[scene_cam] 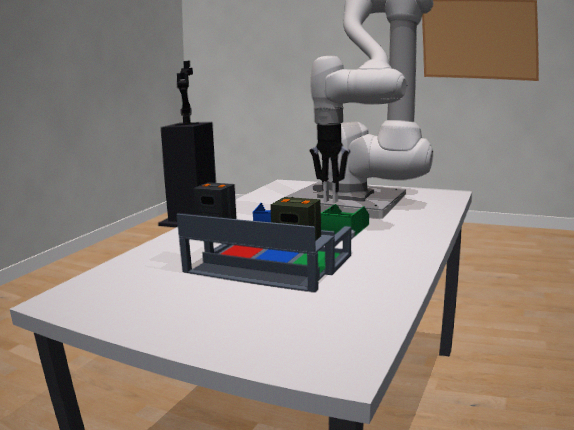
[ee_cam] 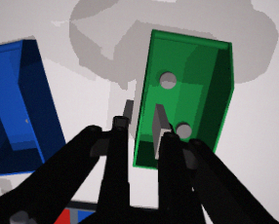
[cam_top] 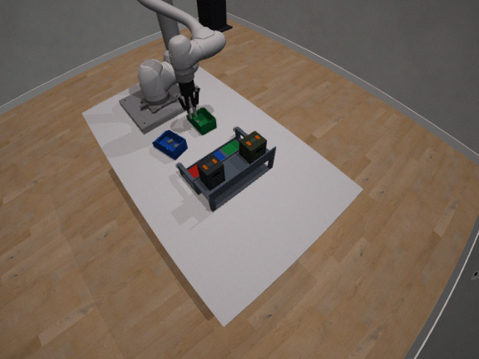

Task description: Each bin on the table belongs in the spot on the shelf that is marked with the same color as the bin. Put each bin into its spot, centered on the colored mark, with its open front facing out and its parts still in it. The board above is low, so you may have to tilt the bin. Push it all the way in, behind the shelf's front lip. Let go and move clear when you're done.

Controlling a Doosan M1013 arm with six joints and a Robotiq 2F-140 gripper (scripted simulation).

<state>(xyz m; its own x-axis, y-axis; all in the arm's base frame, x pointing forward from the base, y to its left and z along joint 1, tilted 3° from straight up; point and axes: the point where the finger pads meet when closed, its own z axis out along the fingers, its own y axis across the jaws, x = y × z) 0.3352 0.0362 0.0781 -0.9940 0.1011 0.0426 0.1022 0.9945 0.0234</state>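
Right now the green bin is 50 mm to the left of my hand and 90 mm below it. The rest, counted from my hand: blue bin: 20 mm ahead, 190 mm to the right, 90 mm below; red mark: 310 mm ahead, 180 mm to the right, 120 mm below; blue mark: 310 mm ahead, 70 mm to the right, 120 mm below.
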